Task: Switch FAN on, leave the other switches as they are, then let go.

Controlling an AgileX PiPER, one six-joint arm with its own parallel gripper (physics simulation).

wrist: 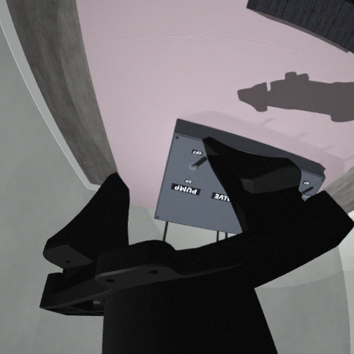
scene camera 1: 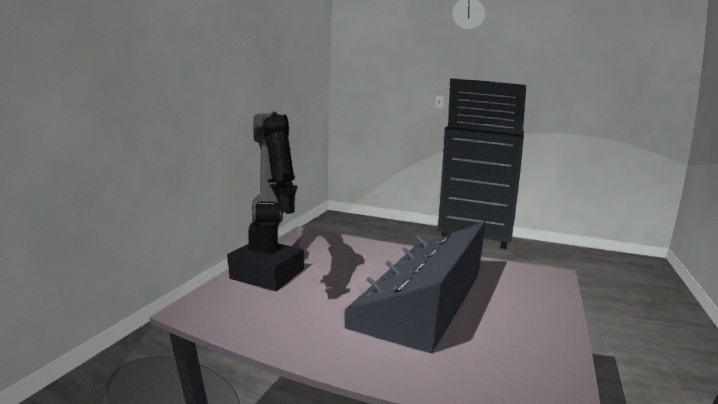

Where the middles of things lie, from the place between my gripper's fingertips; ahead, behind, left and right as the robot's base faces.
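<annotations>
With respect to the grey sloped switch panel point(scene camera 1: 414, 306), my gripper is 19 cm to the right of it, 21 cm above it and 34 cm short of it, as I see it.
</annotations>
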